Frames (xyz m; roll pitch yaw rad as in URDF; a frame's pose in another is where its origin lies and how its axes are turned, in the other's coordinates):
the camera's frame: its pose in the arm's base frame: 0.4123 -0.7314 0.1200 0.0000 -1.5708 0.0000
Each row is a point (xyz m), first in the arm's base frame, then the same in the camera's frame.
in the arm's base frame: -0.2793 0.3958 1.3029
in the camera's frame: 1.1829 1.1272 0.6916
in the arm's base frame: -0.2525 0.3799 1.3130
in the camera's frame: 1.1930 1.1113 0.6648
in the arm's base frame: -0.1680 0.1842 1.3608
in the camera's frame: 1.2408 0.9156 0.5803
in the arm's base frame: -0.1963 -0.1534 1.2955
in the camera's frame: 1.1755 0.5780 0.6086
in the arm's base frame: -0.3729 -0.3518 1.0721
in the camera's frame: 0.9521 0.3796 0.7852
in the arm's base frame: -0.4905 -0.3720 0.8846
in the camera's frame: 0.7646 0.3594 0.9028
